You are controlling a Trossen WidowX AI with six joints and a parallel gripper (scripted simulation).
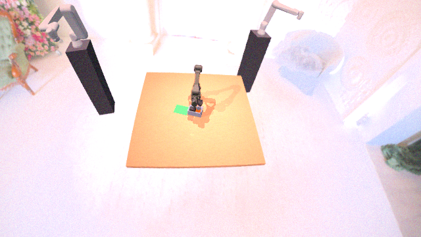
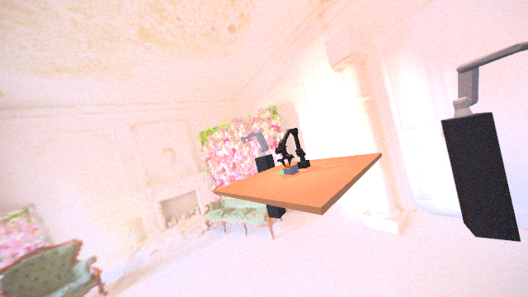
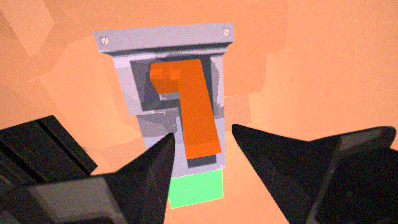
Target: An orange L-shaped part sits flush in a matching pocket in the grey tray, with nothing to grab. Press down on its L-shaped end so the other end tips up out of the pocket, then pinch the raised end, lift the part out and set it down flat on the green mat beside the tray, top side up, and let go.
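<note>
Right now my gripper tip is 40 mm to the right of the orange L-shaped part and 40 mm above it. Also, from my gripper tip: green mat: 80 mm behind, 120 mm to the right, 90 mm below.
</note>
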